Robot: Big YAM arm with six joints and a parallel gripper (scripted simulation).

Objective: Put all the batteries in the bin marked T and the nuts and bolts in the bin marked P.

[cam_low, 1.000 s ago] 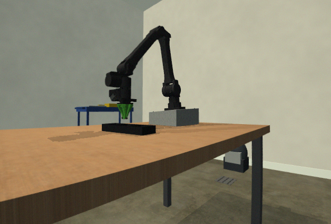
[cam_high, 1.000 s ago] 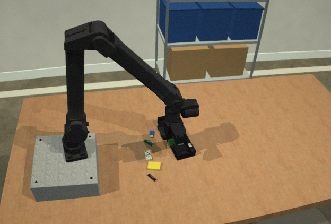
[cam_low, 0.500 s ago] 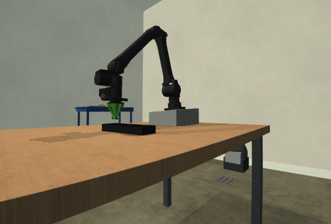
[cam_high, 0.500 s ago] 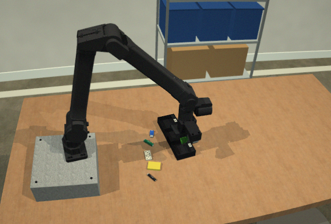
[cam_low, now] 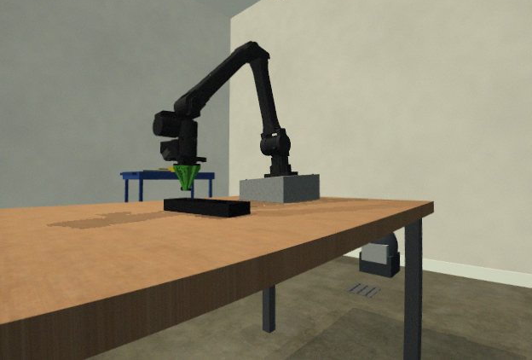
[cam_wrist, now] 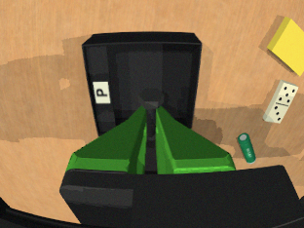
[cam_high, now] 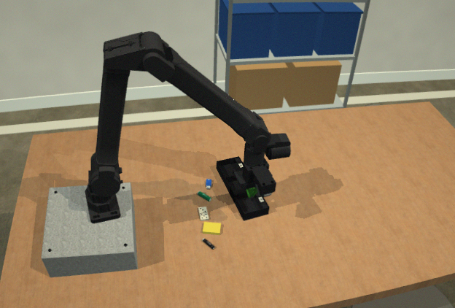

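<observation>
The black battery is 170 mm behind my hand, 90 mm to the right of it and 60 mm below it. Round my hand: yellow block 140 mm behind, 60 mm below, 40 mm to the right; then dark bolt 10 mm to the right; then black tray 80 mm to the left, 50 mm below, 10 mm ahead.
</observation>
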